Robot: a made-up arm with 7 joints.
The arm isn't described. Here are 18 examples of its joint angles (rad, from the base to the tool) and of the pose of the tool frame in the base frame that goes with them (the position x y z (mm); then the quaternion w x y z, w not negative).
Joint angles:
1: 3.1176 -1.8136 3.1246 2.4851 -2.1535 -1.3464 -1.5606
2: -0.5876 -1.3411 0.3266 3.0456 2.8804 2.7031 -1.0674
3: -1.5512 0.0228 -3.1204 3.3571 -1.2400 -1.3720 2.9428
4: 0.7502 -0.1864 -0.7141 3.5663 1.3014 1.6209 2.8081
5: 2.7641 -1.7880 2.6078 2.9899 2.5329 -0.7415 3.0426
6: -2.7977 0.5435 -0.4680 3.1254 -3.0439 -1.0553 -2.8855
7: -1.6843 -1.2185 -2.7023 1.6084 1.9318 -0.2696 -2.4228
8: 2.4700 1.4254 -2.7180 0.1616 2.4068 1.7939 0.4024
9: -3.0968 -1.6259 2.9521 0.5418 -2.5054 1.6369 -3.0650
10: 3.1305 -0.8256 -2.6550 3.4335 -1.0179 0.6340 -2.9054
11: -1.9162 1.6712 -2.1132 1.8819 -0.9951 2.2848 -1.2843
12: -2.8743 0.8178 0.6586 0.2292 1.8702 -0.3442 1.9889
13: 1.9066 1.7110 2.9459 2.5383 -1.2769 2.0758 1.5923
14: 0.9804 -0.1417 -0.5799 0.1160 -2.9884 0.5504 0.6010
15: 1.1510 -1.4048 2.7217 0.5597 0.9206 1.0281 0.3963
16: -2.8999 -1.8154 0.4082 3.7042 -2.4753 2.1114 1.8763
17: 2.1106 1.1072 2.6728 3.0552 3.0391 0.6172 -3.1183
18: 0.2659 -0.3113 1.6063 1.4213 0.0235 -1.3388 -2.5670
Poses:
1: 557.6 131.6 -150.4 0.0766 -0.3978 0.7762 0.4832
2: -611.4 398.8 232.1 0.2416 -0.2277 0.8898 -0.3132
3: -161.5 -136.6 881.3 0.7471 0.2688 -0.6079 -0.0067
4: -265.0 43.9 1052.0 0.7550 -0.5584 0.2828 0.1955
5: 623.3 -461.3 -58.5 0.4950 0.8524 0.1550 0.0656
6: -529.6 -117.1 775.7 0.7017 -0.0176 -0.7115 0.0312
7: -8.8 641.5 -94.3 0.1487 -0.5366 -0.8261 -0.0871
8: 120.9 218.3 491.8 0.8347 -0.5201 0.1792 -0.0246
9: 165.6 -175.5 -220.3 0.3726 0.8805 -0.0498 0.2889
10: 585.6 -77.0 965.4 0.8075 0.1422 0.5440 -0.1785
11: -408.4 -435.3 510.1 0.4836 0.3446 0.4574 0.6620
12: -190.4 -39.6 74.3 0.1305 -0.9554 -0.1188 -0.2368
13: -475.5 658.6 332.0 0.1728 0.5892 0.4769 -0.6289
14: 164.7 77.8 188.0 0.3200 0.1799 0.9077 0.2031
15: -126.2 -45.5 -114.7 0.4078 0.3683 0.6971 0.4606
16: 477.3 361.1 -158.5 0.2563 0.4768 -0.4539 -0.7078
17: -459.0 725.0 701.2 0.5542 -0.6433 0.2866 0.4436
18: -294.1 275.5 858.8 0.3577 -0.2284 0.0687 0.9029
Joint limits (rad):
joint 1: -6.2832..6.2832
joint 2: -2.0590..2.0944
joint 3: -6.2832..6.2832
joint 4: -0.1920..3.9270
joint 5: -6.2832..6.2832
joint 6: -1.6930..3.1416
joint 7: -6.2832..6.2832
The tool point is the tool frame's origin. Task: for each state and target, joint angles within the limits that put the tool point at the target. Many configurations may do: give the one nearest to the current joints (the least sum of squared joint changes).
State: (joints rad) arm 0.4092 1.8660 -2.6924 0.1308 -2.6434 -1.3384 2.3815
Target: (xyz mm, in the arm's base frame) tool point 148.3 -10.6 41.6
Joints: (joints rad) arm 0.3368 2.0944 -2.6512 -0.1451 -2.5914 -1.2804 2.3815
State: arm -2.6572 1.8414 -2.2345 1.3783 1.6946 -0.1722 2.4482
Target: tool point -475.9 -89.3 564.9
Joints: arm -2.4932 1.8940 -2.3826 1.1411 1.7875 -0.2949 2.4482
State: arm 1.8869 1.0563 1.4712 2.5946 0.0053 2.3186 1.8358
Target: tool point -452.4 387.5 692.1
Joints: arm 1.8715 0.8464 1.5706 2.6802 0.0689 2.2603 1.8358
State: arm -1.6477 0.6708 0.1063 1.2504 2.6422 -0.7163 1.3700
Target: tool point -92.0 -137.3 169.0
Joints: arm -1.7830 0.8163 0.0178 0.4927 2.8026 -0.6642 1.3700
